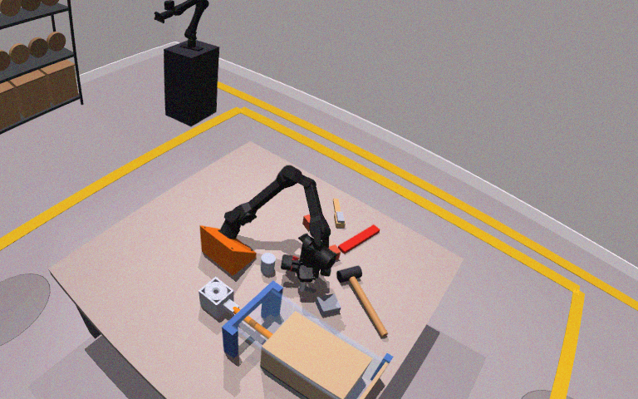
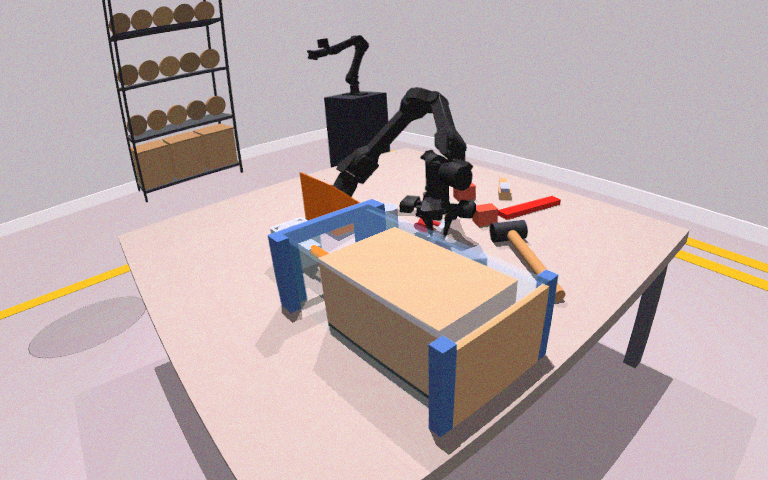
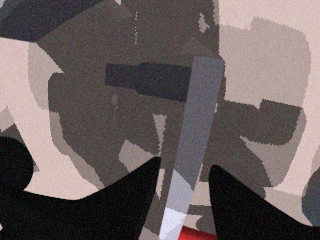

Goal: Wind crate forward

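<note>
My gripper tip is 1 cm past the winch handle, 1 cm to the right of it and 1 cm below it. From my gripper tip the other things lie so: red knob 6 cm behind, 3 cm to the left, 2 cm above; then grey block 14 cm ahead, 6 cm to the right, 1 cm above; then blue steel frame 4 cm behind, 32 cm to the right, 10 cm above.
</note>
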